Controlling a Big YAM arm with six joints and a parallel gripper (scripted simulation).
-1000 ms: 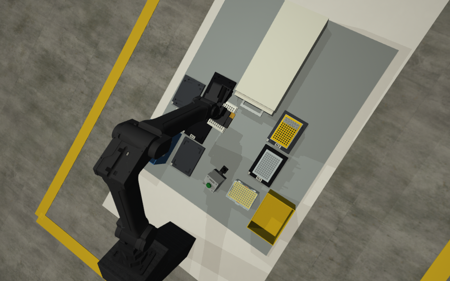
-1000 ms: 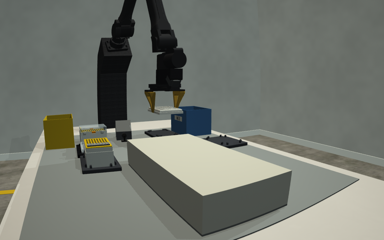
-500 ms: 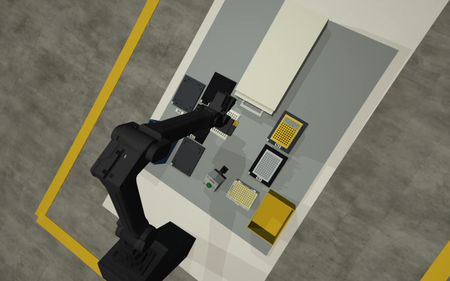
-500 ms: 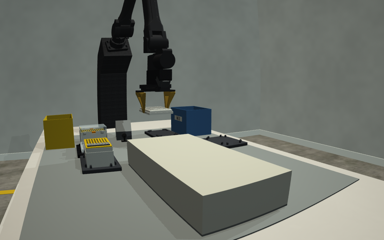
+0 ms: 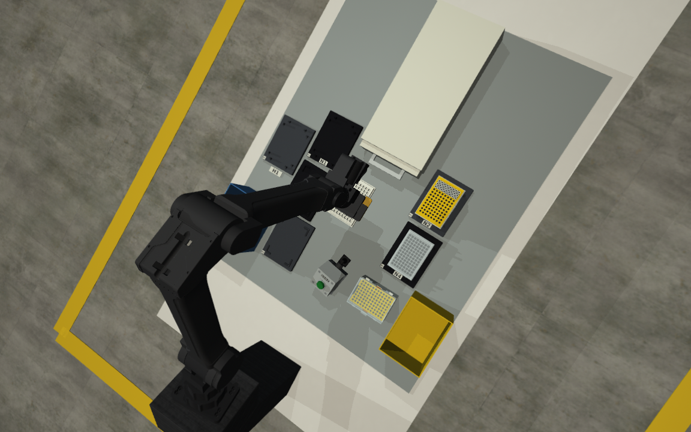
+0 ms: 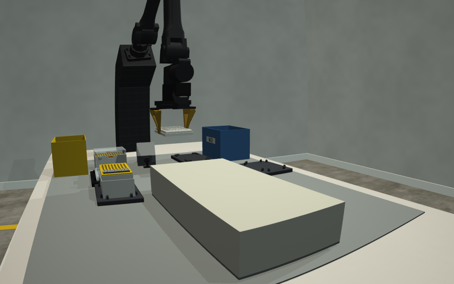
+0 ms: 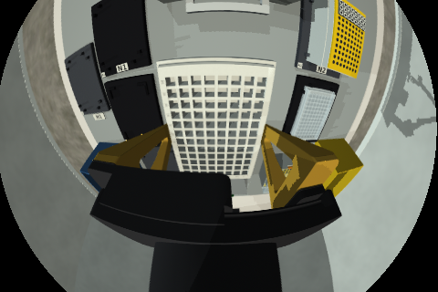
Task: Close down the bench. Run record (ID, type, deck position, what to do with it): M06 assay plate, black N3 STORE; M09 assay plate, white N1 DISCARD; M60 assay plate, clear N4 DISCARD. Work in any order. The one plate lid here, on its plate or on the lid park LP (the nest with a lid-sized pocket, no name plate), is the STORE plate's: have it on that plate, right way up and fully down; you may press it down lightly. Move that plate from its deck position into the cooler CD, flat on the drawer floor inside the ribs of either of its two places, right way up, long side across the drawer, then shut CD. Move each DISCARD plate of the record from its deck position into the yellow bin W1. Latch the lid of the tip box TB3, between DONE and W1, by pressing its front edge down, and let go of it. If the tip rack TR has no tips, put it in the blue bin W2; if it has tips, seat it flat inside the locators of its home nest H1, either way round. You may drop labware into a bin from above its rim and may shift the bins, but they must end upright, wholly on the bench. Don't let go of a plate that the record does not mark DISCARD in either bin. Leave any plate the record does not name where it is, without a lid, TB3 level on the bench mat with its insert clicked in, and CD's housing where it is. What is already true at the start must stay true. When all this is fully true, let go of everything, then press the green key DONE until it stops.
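Now: the yellow bin W1 300 mm behind my hand, 280 mm to the right of it and 110 mm below it. Round my hand: nest N3 (180 mm to the left, 140 mm below, 20 mm behind); white plate (right at my hand); clear plate (190 mm to the right, 130 mm below, 100 mm behind).
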